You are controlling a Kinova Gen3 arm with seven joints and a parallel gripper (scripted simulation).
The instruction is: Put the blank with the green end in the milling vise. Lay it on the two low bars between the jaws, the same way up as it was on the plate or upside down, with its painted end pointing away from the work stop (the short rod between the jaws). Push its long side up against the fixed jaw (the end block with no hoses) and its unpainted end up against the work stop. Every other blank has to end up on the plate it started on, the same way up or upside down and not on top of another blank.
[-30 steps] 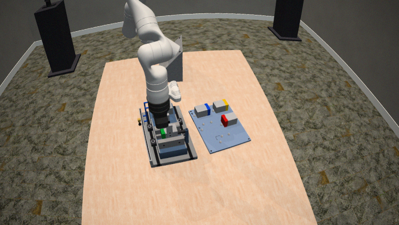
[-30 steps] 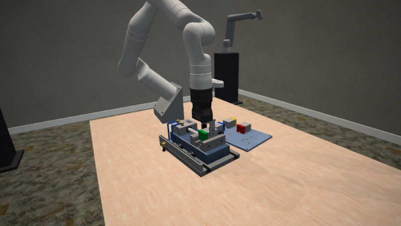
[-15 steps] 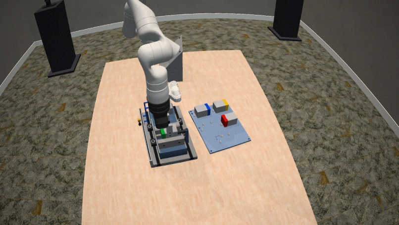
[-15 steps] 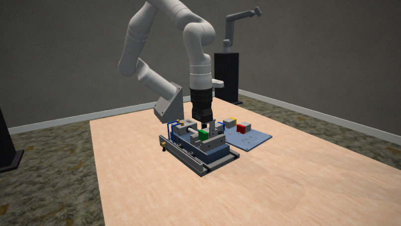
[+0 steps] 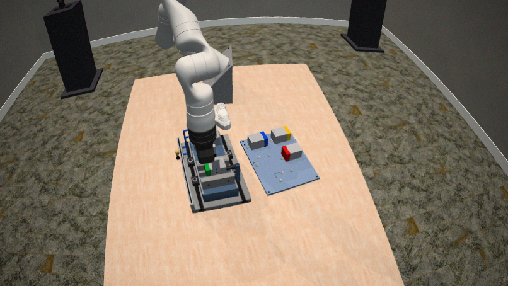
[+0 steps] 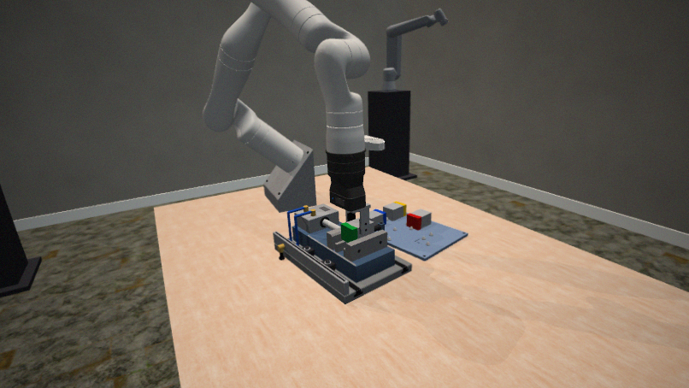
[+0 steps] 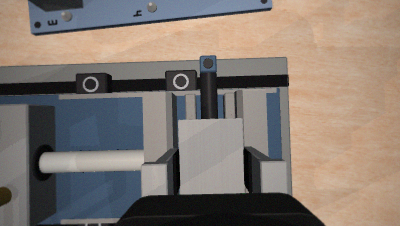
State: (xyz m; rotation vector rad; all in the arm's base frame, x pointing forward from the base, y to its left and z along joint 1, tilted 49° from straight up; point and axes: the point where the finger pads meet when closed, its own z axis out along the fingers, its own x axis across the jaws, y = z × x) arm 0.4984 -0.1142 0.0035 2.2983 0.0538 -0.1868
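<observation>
The green-ended blank is 20 mm below my hand. Round my hand: vise ram (90 mm behind, 40 mm below, 10 mm to the right); then fixed jaw (40 mm below, 30 mm ahead); then black work stop rod (50 mm to the left, 30 mm below).
</observation>
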